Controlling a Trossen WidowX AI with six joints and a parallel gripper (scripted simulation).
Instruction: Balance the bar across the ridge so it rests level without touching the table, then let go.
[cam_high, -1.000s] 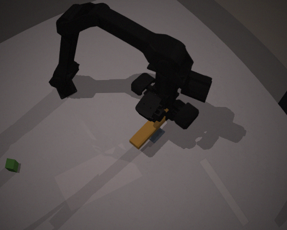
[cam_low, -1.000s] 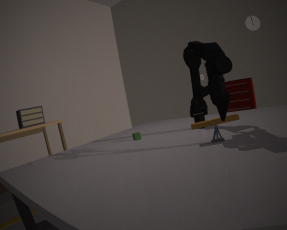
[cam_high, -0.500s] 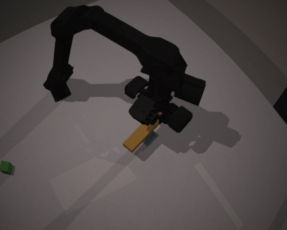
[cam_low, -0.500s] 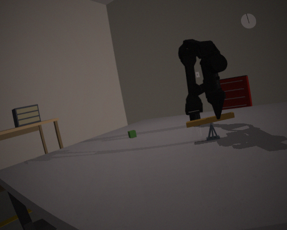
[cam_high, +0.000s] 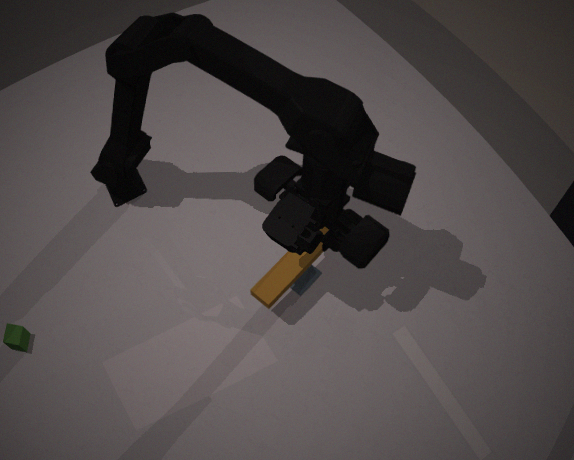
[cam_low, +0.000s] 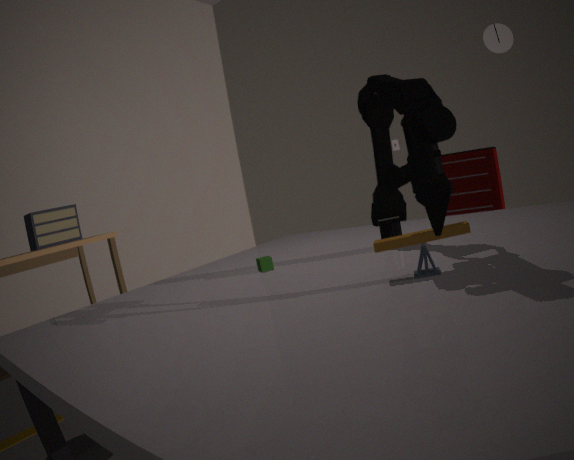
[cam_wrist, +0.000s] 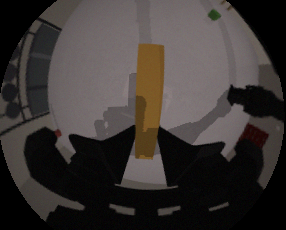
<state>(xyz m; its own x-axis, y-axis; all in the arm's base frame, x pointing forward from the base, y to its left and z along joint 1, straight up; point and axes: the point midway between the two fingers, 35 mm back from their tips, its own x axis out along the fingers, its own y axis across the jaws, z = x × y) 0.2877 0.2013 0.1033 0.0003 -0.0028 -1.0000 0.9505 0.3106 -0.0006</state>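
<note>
The orange bar is 1 cm ahead of my gripper tip and 3 cm to the right of it. The rest, counted from my gripper tip: small green cube: 11 cm behind, 49 cm to the right, 5 cm below.
</note>
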